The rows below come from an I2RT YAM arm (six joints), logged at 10 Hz.
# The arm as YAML. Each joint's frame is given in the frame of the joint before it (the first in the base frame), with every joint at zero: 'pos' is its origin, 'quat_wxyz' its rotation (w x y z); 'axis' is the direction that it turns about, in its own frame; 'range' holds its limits. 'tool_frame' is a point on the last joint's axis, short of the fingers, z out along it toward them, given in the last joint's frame.
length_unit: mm
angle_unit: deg
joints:
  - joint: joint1
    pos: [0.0, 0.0, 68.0]
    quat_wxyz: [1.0, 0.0, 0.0, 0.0]
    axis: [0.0, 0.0, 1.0]
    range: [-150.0, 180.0]
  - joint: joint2
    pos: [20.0, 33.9, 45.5]
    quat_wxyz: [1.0, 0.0, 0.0, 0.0]
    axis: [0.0, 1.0, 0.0]
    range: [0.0, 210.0]
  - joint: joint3
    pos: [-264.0, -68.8, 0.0]
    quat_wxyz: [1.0, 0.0, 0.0, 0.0]
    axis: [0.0, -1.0, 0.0]
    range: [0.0, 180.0]
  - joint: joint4
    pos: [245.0, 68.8, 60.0]
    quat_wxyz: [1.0, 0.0, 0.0, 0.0]
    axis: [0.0, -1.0, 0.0]
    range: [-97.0, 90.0]
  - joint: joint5
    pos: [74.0, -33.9, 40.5]
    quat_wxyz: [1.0, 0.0, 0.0, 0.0]
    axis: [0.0, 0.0, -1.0]
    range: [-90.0, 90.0]
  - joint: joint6
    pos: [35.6, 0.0, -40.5]
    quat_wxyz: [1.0, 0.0, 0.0, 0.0]
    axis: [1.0, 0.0, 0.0]
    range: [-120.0, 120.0]
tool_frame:
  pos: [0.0, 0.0, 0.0]
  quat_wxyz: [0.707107, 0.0, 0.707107, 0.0]
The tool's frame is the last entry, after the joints.
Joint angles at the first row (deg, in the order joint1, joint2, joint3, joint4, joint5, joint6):
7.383 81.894 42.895 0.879 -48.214 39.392
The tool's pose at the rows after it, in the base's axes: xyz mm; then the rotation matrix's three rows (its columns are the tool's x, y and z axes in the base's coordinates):
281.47 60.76 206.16; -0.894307 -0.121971 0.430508; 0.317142 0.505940 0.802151; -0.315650 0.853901 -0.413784
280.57 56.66 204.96; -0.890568 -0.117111 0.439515; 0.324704 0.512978 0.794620; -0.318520 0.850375 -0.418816
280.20 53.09 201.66; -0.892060 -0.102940 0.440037; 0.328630 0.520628 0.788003; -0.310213 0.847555 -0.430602
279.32 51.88 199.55; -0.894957 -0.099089 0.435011; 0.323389 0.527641 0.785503; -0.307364 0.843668 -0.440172
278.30 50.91 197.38; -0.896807 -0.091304 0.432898; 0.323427 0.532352 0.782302; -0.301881 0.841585 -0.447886
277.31 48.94 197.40; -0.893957 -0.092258 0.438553; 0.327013 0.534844 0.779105; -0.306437 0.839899 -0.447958
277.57 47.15 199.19; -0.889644 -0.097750 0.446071; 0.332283 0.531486 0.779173; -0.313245 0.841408 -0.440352
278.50 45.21 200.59; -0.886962 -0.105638 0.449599; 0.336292 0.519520 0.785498; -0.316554 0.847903 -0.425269
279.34 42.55 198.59; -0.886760 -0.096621 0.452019; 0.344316 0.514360 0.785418; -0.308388 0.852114 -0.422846
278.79 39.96 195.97; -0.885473 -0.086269 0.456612; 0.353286 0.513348 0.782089; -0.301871 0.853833 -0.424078
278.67 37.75 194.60; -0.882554 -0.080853 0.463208; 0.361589 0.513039 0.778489; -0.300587 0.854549 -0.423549
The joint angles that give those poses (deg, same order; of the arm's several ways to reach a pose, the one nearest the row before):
6.899 81.739 42.628 0.801 -48.127 39.245
6.113 81.500 42.287 0.452 -48.013 38.637
5.407 81.759 42.100 -0.387 -47.991 37.912
5.180 81.866 42.009 -1.267 -47.990 37.010
5.013 81.913 41.753 -1.715 -47.858 36.654
4.632 81.592 41.486 -1.749 -47.829 36.373
4.242 81.323 41.495 -1.402 -48.077 36.475
3.759 81.304 41.486 -0.558 -48.967 36.850
3.172 81.700 41.321 -0.138 -49.394 37.128
2.643 81.831 40.831 0.251 -49.482 37.304
2.192 81.892 40.511 0.694 -49.482 37.453

